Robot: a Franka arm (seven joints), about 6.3 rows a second.
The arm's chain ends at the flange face. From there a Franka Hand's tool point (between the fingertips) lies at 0.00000 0.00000 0.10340 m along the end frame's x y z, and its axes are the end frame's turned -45 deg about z.
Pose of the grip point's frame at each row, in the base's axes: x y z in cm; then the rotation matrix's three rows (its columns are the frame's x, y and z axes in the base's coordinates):
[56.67, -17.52, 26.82], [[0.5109, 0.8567, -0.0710], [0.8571, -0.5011, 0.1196], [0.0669, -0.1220, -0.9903]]
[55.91, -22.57, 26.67], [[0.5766, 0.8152, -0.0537], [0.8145, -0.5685, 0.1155], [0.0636, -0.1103, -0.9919]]
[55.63, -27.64, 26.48], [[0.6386, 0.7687, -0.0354], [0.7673, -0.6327, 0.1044], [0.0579, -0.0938, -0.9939]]
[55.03, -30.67, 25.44], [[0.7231, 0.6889, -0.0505], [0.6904, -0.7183, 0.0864], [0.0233, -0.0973, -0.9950]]
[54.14, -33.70, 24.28], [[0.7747, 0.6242, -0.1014], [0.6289, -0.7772, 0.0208], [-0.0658, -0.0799, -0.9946]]
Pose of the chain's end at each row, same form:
[57.40, -18.76, 37.06], [[0.9670, 0.2445, -0.0710], [0.2517, -0.9604, 0.1196], [-0.0390, -0.1336, -0.9903]]
[56.47, -23.76, 36.93], [[0.9842, 0.1687, -0.0537], [0.1739, -0.9779, 0.1155], [-0.0330, -0.1230, -0.9919]]
[56.00, -28.72, 36.76], [[0.9951, 0.0920, -0.0354], [0.0952, -0.9899, 0.1044], [-0.0254, -0.1073, -0.9939]]
[55.55, -31.56, 35.73], [[0.9984, -0.0242, -0.0505], [-0.0197, -0.9961, 0.0864], [-0.0523, -0.0853, -0.9950]]
[55.19, -33.92, 34.56], [[0.9892, -0.1064, -0.1014], [-0.1049, -0.9943, 0.0208], [-0.1030, -0.0100, -0.9946]]

